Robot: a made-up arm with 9 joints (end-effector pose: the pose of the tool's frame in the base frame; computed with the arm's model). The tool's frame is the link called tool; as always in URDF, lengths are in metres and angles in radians. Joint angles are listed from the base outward.
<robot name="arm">
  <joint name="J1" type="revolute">
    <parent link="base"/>
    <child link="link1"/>
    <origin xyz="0 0 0.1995" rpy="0 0 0"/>
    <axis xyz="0 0 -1"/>
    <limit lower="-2.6" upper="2.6" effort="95" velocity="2.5"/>
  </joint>
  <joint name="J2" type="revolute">
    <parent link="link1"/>
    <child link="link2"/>
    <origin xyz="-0.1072 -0.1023 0.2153" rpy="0 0 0"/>
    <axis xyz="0 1 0"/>
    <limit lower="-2.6" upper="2.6" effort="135" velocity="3.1"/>
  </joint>
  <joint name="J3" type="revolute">
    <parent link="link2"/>
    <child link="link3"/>
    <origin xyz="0.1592 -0.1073 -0.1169" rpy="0 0 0"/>
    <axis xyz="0 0 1"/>
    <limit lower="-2.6" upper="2.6" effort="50" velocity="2.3"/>
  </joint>
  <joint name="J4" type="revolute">
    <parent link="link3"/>
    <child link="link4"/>
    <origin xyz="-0.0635 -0.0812 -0.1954" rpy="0 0 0"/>
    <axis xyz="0 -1 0"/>
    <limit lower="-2.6" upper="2.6" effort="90" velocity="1.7"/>
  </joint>
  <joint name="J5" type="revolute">
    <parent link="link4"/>
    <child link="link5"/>
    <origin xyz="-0.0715 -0.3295 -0.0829" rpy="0 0 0"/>
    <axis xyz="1 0 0"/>
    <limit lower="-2.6" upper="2.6" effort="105" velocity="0.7"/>
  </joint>
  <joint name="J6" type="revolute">
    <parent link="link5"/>
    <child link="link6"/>
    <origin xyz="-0.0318 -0.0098 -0.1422" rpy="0 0 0"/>
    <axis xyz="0 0 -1"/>
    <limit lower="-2.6" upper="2.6" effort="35" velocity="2.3"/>
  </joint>
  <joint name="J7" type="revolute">
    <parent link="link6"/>
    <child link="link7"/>
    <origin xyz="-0.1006 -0.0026 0.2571" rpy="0 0 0"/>
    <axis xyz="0 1 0"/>
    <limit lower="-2.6" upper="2.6" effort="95" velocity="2.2"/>
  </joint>
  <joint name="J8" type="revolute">
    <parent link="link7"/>
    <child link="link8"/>
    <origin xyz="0.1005 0.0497 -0.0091" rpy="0 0 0"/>
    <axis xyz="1 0 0"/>
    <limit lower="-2.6" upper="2.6" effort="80" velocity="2.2"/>
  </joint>
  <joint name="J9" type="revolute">
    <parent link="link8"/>
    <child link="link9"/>
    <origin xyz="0.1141 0.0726 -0.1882" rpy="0 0 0"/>
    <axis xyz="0 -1 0"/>
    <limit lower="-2.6" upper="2.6" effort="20" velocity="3"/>
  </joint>
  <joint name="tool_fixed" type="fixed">
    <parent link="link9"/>
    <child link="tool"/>
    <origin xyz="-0.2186 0.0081 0.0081" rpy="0 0 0"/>
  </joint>
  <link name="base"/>
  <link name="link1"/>
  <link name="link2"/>
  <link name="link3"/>
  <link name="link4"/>
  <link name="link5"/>
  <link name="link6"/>
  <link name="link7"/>
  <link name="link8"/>
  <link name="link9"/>
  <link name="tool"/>
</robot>
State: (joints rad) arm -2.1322 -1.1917 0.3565 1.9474 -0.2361 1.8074 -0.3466 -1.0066 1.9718
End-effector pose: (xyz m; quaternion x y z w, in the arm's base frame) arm 0.2609 0.9894 0.6699 0.5082 -0.1732 -0.5515 0.6384
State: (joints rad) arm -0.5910 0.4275 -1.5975 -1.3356 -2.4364 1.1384 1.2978 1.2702 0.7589
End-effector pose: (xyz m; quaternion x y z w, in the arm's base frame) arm -0.6524 -0.3065 0.0572 -0.6399 -0.0357 -0.3977 0.6566
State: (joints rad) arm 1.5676 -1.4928 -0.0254 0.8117 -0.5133 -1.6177 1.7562 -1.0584 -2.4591
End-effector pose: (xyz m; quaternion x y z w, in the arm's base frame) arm -0.9913 -0.4153 0.4765 -0.3508 -0.2027 0.5619 0.7213
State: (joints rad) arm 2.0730 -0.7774 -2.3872 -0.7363 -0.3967 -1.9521 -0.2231 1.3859 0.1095
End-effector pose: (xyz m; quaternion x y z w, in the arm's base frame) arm 0.3600 -0.0248 0.3593 0.0828 -0.9142 -0.1402 0.3712
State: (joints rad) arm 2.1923 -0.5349 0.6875 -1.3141 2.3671 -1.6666 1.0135 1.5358 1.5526
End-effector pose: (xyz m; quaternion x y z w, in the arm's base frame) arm -0.5300 0.4329 0.7038 -0.5744 0.6719 0.4604 0.0815
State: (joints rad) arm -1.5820 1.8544 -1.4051 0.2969 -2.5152 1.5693 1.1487 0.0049 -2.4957
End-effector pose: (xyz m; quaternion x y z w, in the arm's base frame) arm 0.2247 -0.1515 0.8594 -0.2889 -0.1902 -0.5416 0.7662
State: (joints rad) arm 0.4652 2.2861 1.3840 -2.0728 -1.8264 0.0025 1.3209 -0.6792 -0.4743
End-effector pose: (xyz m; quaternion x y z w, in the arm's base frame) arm -0.5118 -0.0965 0.0066 -0.4925 -0.4475 0.7352 0.1292
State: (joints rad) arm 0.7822 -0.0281 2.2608 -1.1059 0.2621 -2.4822 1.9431 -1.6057 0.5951
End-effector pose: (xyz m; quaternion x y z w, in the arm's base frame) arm 0.2652 -0.1555 -0.0439 -0.1797 0.2971 -0.4891 0.8001
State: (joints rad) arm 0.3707 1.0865 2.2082 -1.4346 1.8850 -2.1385 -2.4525 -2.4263 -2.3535
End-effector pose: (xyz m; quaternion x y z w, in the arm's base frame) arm -0.1583 -0.1845 -0.7206 -0.1494 -0.8645 0.1160 0.4656
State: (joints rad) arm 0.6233 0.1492 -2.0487 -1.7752 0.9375 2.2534 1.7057 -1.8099 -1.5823
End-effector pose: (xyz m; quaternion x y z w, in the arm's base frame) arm -0.1402 0.1150 0.0353 -0.6186 0.4214 -0.6630 0.0164
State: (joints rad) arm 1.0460 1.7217 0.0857 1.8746 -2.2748 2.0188 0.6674 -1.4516 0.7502
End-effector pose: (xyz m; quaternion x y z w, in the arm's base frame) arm -1.0008 0.2101 0.0266 0.7516 -0.2417 0.5621 0.2464
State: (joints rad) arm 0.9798 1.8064 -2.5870 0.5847 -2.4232 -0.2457 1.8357 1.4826 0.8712
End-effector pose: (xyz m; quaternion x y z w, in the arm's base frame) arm -0.1227 0.9063 0.6892 0.7448 -0.0695 -0.4929 0.4445
